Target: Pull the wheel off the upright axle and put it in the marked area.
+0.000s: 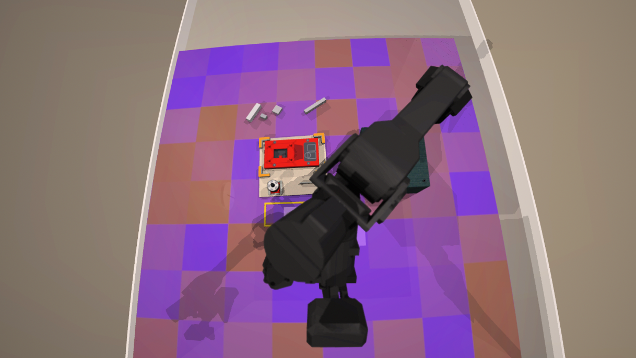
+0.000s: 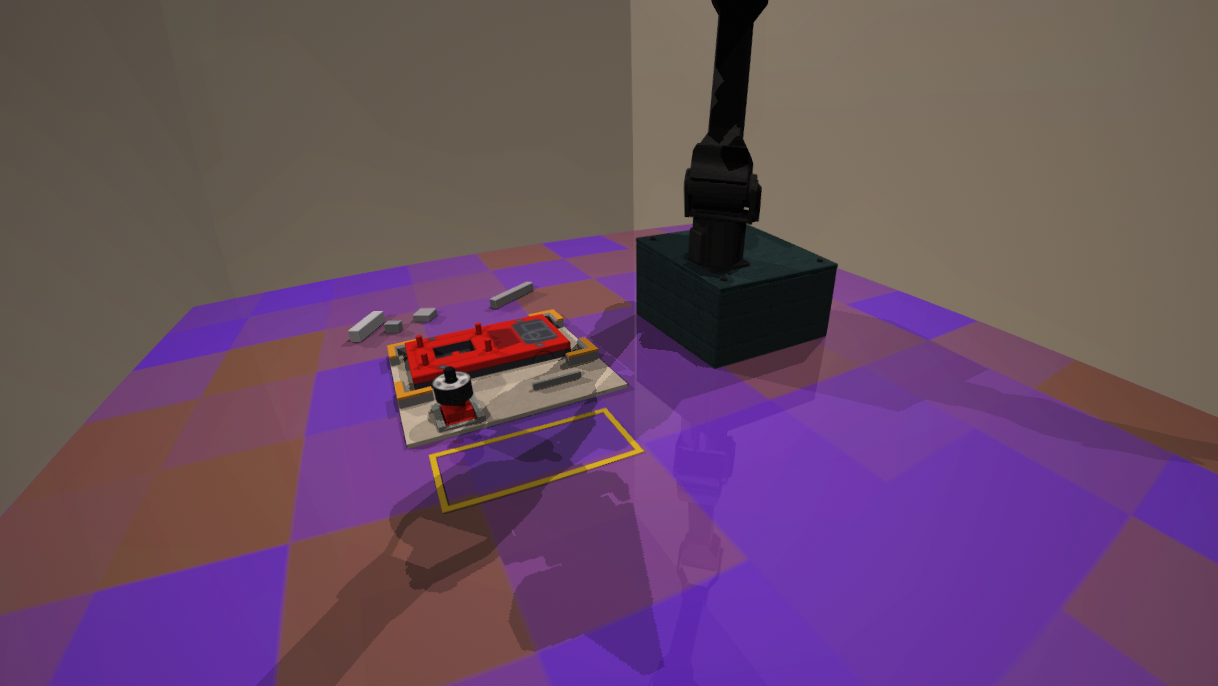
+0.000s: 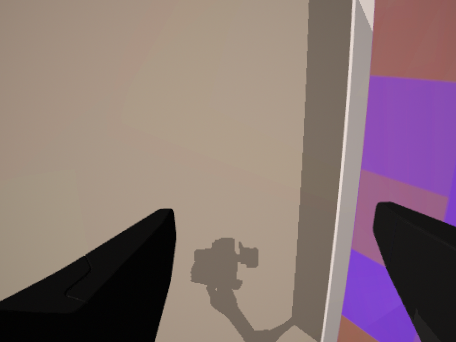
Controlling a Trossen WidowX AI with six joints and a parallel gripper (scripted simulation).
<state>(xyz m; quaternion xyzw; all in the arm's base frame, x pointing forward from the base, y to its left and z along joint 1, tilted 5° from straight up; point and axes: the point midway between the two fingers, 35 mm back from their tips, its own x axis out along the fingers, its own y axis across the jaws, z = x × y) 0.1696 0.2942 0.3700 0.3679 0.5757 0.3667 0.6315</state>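
My gripper tip is now 400 mm above the wheel, 310 mm to the left of it and 180 mm short of it. Round my gripper tip: upright axle 400 mm below, 310 mm to the right, 180 mm ahead.
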